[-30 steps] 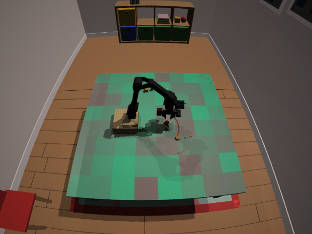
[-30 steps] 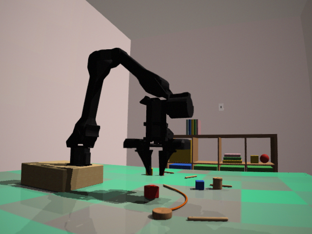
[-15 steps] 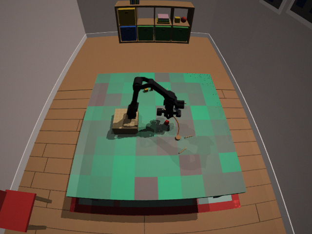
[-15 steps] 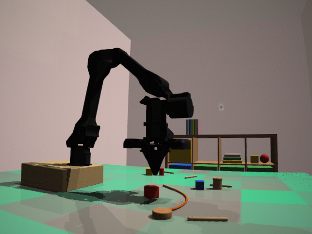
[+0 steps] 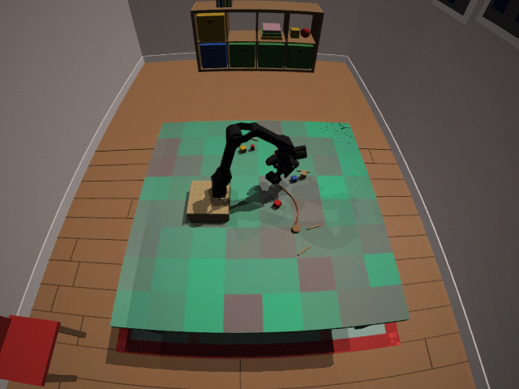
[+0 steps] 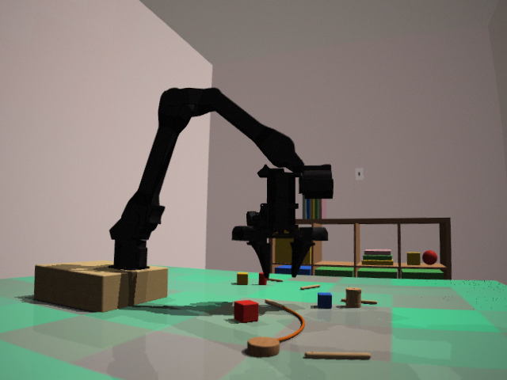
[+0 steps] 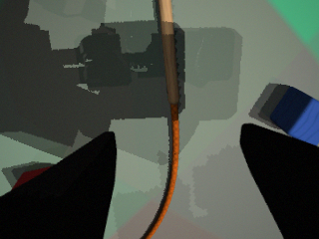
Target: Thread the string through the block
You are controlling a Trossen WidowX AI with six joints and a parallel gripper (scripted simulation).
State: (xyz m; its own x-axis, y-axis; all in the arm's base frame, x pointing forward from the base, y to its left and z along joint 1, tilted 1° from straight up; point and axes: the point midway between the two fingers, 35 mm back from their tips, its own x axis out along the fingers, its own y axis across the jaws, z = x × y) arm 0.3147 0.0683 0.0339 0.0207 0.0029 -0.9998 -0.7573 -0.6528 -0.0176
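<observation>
My gripper tip is 6 cm above the thin wooden stick, 1 cm to the right of it and 1 cm past it. The rest, counted from my gripper tip: red block 11 cm to the right, 5 cm below, 3 cm behind; then wooden cylinder 14 cm ahead, 7 cm to the left, 4 cm below; then blue cube 8 cm ahead, 5 cm to the left, 5 cm below.
</observation>
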